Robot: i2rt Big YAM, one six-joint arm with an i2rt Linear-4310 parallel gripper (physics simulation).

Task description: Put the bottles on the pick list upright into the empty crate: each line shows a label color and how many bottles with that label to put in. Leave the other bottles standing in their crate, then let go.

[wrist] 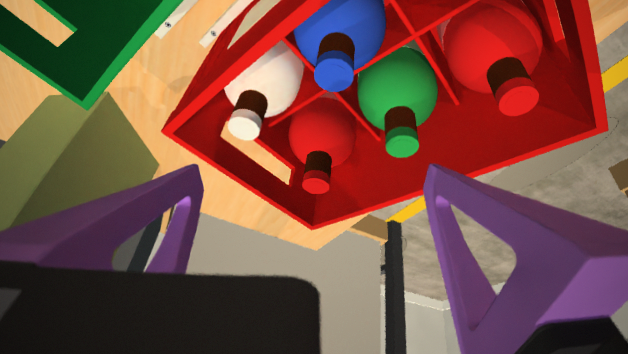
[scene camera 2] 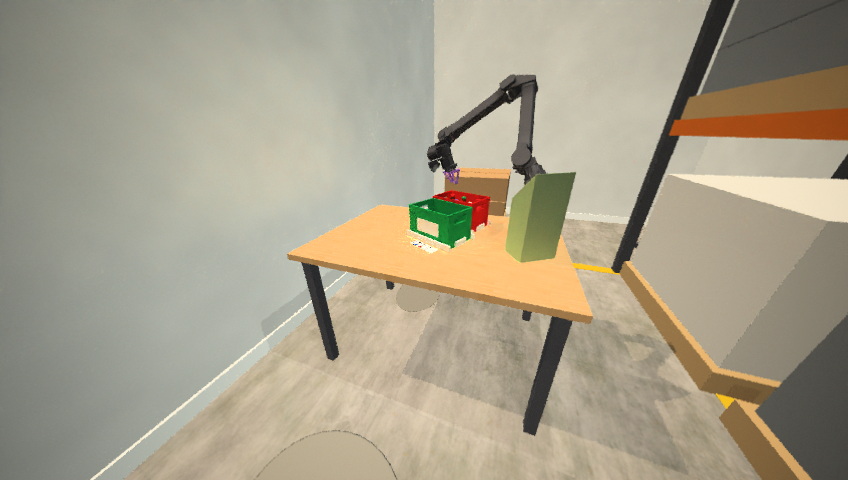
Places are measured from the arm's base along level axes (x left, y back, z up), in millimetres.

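Pixels of known places: gripper, between the fingertips: [wrist: 313,176] [scene camera 2: 454,183]; arm's base, origin of its link: [scene camera 2: 538,186].
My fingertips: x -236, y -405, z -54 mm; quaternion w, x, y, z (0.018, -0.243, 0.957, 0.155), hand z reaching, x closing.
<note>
Ahead of a thing's pixels: the offset from my fingertips to its middle. "spot": to the spot under its first point. Level surfaces: height alone.
The red crate {dx -50, dy +30, dz -172 mm} [scene camera 2: 479,214] [wrist: 505,157] holds upright bottles: a white one {dx +26, dy +96, dz -174 mm} [wrist: 272,80], a blue one {dx -10, dy +15, dz -174 mm} [wrist: 350,25], a green one {dx -90, dy +42, dz -174 mm} [wrist: 398,90] and two red ones, one near the crate's corner {spot: dx -47, dy +105, dz -142 mm} [wrist: 322,132] and another farther right [wrist: 490,47]. The green crate {dx +173, dy -29, dz -172 mm} [scene camera 2: 440,223] [wrist: 130,55] stands beside it; the part of its inside that shows has no bottle. The pick list {dx +311, dy -69, dz -259 mm} [scene camera 2: 423,246] lies in front of the green crate, too small to read. My gripper [scene camera 2: 452,176] [wrist: 313,176] is open and empty, above the red crate, with the bottle caps beyond its purple fingertips in the wrist view.
An olive-green angular block [scene camera 2: 538,220] [wrist: 85,150] stands on the wooden table {dz -260 mm} [scene camera 2: 357,237] near the crates. A cardboard box [scene camera 2: 499,184] is behind the red crate. White strips {spot: dx +87, dy +119, dz -229 mm} [wrist: 215,35] lie by the crates. Shelving with a dark post [scene camera 2: 666,142] is at the right.
</note>
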